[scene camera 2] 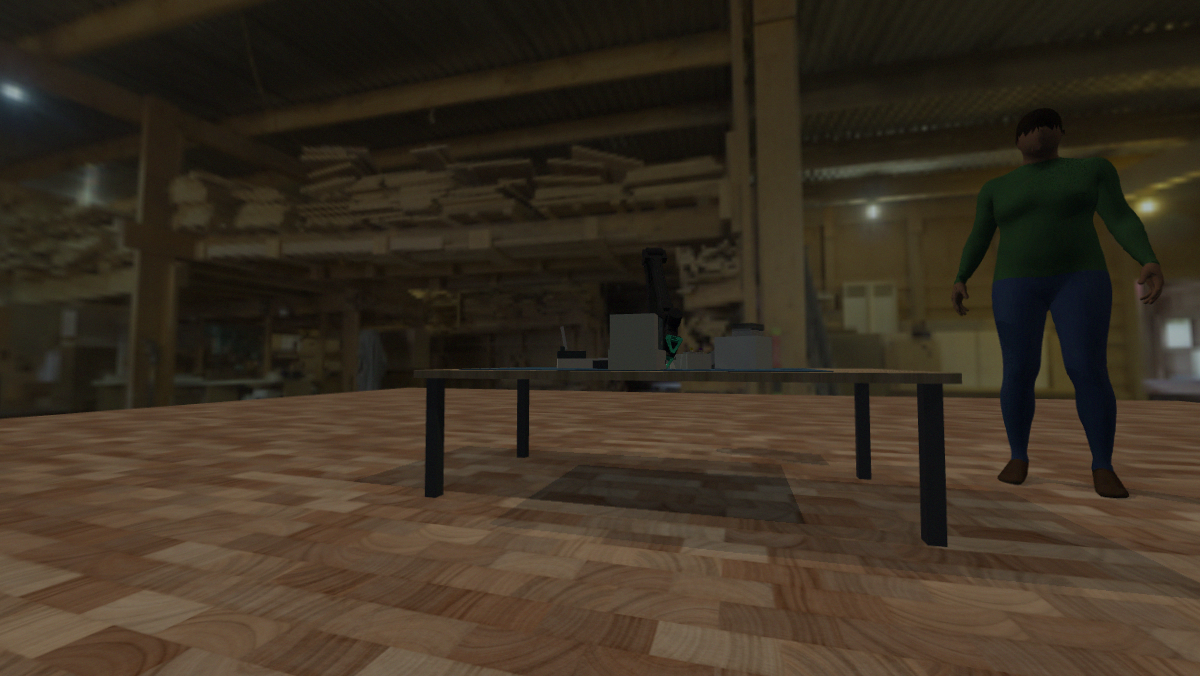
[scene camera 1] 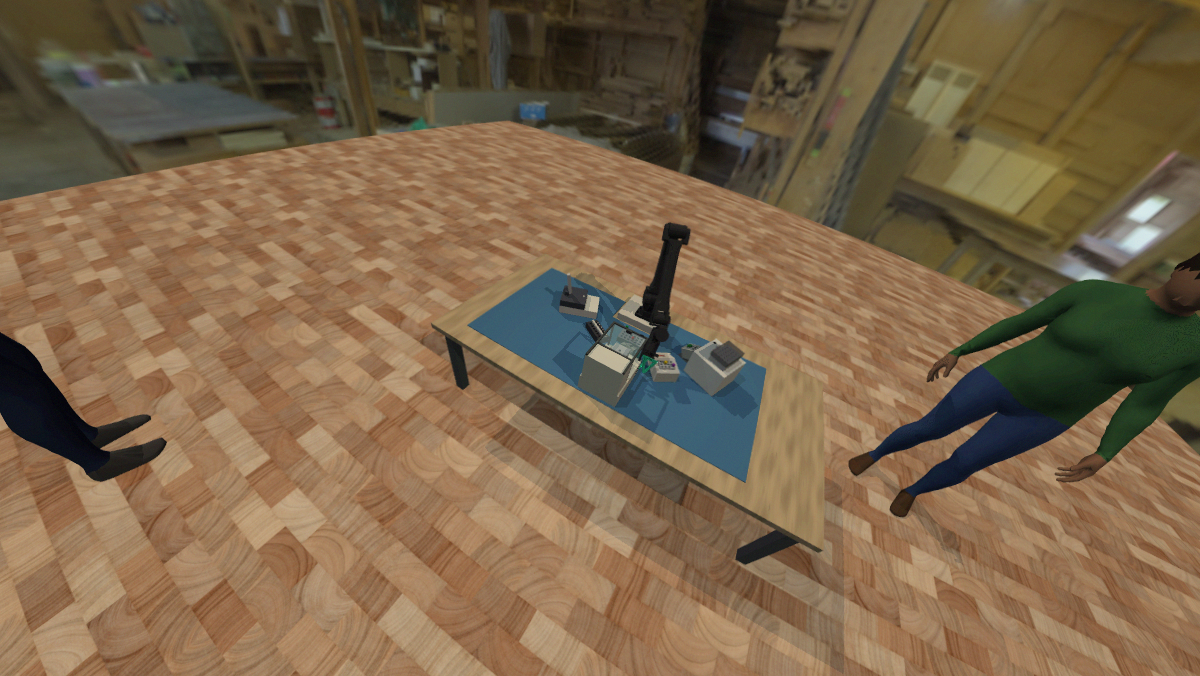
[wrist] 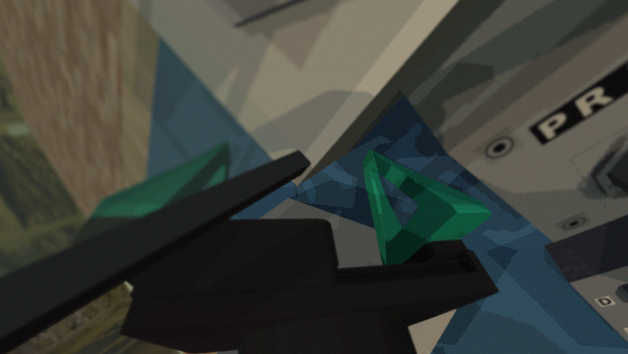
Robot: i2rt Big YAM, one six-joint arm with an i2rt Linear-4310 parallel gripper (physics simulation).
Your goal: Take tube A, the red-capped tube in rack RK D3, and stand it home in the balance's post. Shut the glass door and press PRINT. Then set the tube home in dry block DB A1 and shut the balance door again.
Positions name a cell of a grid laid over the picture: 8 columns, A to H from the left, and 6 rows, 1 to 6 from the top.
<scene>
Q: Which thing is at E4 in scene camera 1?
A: A balance.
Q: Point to a balance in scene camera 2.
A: At E4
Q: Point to a PRINT button box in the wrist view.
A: At G2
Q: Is my gripper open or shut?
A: Open.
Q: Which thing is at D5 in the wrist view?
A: My gripper.
</scene>
